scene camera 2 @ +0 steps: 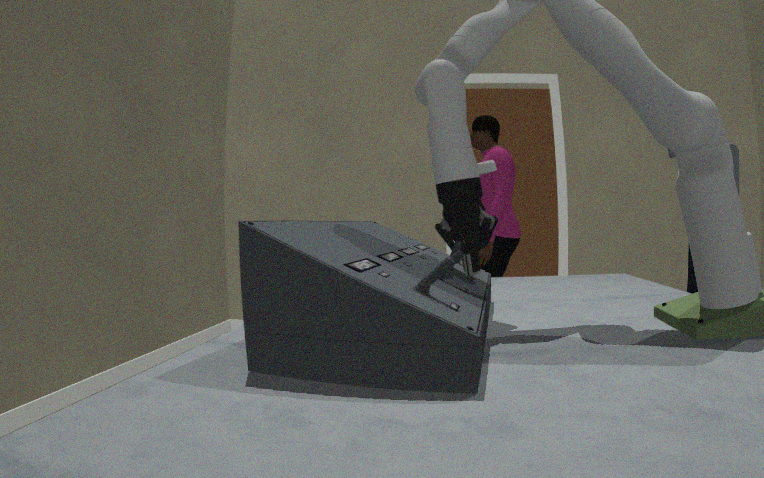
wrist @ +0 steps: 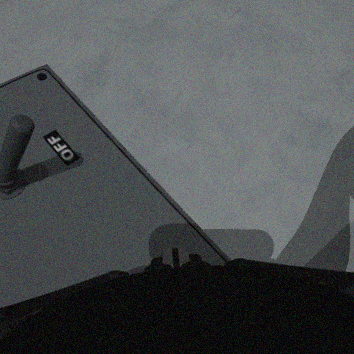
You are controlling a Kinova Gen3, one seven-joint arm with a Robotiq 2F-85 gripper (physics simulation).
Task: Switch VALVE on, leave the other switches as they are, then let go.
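Places are measured from the arm's base along level axes (x down, y back, z left), in metres.
Pixels of known places: gripper, fingertip midpoint: point(scene camera 2: 473, 275) point(wrist: 175, 263); arm's base, origin of the base link: point(scene camera 2: 728, 298).
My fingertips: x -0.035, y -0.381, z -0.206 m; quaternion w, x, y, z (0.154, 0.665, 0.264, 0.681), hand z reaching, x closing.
Ahead of a thing's pixels: the offset from my fingertips to its top centre. "*": to the spot under its first point.
A dark grey console point(scene camera 2: 360, 332) point(wrist: 95, 225) with a sloping top stands on the floor. A thick grey lever point(scene camera 2: 438, 273) point(wrist: 17, 145) sticks up from the near part of its panel. An OFF label {* dx +0.003, dy +0.027, dz -0.098 m} point(wrist: 61, 147) lies beside this lever in the wrist view. Framed labels {dx -0.047, dy -0.180, dz +0.213 m} point(scene camera 2: 361, 264) run across the panel; their words are too small to read, so I cannot tell which switch is VALVE. My gripper point(scene camera 2: 468, 273) point(wrist: 175, 263) is shut and empty. Its fingertips are low over the panel's lower part, beyond the lever in the scene view. The gripper's dark body hides part of the panel in the wrist view.
A person in a pink top point(scene camera 2: 503, 188) stands behind the gripper, in front of a brown door point(scene camera 2: 535, 186). The arm's green base point(scene camera 2: 678, 316) is at the right. A corner screw {dx +0.012, dy +0.066, dz -0.149 m} point(wrist: 42, 76) and the console's edge show in the wrist view.
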